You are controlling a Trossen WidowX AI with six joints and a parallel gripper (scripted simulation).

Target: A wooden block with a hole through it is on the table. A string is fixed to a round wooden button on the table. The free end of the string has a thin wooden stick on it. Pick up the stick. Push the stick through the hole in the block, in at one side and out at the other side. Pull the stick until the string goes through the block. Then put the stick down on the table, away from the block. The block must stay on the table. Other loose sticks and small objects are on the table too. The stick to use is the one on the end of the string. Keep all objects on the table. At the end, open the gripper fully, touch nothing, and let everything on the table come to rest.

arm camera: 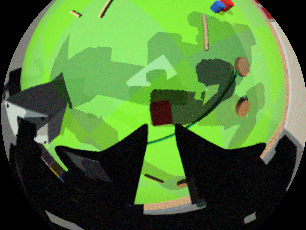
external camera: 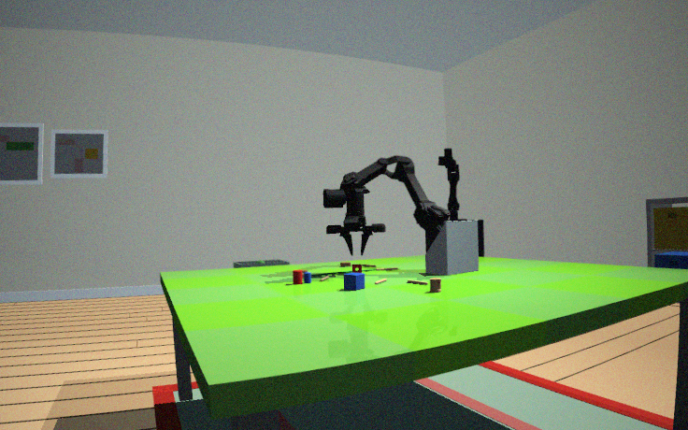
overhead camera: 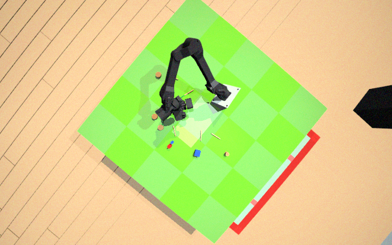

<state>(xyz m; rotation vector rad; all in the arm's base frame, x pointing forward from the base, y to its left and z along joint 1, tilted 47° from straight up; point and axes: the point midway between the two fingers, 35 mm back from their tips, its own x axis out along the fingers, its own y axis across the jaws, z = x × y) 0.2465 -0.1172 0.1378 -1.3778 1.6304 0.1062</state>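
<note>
My gripper tip is now 5 cm above the red block. Round my gripper tip: red cylinder (25 cm ahead, 11 cm to the left, 4 cm below); thin wooden stick (11 cm behind, 3 cm to the right, 6 cm below); round wooden button (19 cm ahead, 2 cm to the right, 5 cm below).
</note>
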